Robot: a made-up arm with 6 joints.
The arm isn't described. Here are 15 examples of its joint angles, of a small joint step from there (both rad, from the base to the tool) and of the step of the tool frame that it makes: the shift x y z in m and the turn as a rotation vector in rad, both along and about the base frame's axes.
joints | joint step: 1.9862 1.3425 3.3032 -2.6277 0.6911 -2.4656 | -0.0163 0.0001 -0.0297 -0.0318 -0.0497 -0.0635
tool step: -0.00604 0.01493 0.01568 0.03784 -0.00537 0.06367
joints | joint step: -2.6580 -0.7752 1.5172 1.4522 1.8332 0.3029 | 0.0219 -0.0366 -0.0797 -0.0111 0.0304 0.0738
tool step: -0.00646 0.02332 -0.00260 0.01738 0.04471 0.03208
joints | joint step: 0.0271 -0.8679 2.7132 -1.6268 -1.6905 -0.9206 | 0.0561 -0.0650 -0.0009 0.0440 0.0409 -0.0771
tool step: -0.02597 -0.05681 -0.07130 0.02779 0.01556 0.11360
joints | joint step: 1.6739 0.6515 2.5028 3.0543 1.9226 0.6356 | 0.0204 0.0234 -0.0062 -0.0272 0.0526 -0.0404
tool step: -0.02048 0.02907 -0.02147 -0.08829 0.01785 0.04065
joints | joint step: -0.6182 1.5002 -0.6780 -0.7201 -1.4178 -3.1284 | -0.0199 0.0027 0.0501 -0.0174 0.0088 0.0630
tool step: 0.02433 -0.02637 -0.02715 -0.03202 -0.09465 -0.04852
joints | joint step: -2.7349 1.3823 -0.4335 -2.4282 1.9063 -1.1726 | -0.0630 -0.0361 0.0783 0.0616 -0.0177 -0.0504
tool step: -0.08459 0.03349 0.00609 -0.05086 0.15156 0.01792
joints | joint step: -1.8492 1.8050 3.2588 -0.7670 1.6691 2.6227 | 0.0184 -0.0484 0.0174 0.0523 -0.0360 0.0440
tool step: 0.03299 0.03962 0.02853 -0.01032 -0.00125 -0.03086
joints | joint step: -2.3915 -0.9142 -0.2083 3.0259 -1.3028 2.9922 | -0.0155 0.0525 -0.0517 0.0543 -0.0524 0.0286
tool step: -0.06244 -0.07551 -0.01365 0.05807 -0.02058 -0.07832
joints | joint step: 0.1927 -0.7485 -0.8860 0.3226 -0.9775 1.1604 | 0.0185 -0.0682 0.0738 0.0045 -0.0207 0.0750
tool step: -0.02829 0.00172 0.08476 -0.02081 -0.10874 0.07416
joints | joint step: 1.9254 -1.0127 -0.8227 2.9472 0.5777 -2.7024 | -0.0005 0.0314 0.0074 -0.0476 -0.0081 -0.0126
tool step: -0.01180 0.01549 0.00147 -0.03686 0.04901 0.00150
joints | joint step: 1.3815 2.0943 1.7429 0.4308 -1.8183 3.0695 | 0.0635 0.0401 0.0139 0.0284 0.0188 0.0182
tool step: -0.08726 0.00108 -0.04302 -0.01883 -0.01113 0.09457
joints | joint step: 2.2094 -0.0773 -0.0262 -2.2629 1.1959 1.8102 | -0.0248 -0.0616 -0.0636 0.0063 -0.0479 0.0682
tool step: 0.04090 -0.02180 -0.00230 0.00518 -0.04141 0.05038
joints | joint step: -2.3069 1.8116 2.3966 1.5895 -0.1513 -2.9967 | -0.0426 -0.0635 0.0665 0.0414 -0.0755 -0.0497
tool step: -0.00168 0.12605 0.13864 -0.13870 0.06040 -0.09781
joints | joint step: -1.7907 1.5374 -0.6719 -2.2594 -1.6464 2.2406 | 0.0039 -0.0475 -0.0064 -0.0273 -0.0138 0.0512
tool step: -0.00903 -0.03391 0.03056 -0.07895 0.05492 -0.00880
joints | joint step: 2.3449 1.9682 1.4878 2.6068 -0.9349 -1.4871 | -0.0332 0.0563 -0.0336 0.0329 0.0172 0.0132
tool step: 0.06150 0.01313 -0.12569 -0.05546 -0.10153 -0.01323
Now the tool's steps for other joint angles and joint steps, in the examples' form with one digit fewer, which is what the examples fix.
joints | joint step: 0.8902 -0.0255 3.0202 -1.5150 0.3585 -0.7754 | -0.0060 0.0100 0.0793 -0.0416 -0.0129 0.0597
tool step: 0.0024 0.0154 -0.0645 0.0461 -0.0199 -0.0190
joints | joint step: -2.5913 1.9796 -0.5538 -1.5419 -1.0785 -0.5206 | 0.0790 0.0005 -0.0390 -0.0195 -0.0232 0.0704
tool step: 0.0420 -0.0001 0.0239 -0.0328 0.0051 0.0660
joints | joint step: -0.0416 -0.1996 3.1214 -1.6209 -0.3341 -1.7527 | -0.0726 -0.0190 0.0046 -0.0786 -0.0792 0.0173
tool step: 0.0155 0.0834 -0.0322 -0.0492 -0.0332 -0.1614
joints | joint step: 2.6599 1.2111 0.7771 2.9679 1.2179 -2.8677 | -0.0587 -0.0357 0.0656 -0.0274 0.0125 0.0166
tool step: 0.0198 0.0921 0.1026 0.0216 0.0933 -0.0504
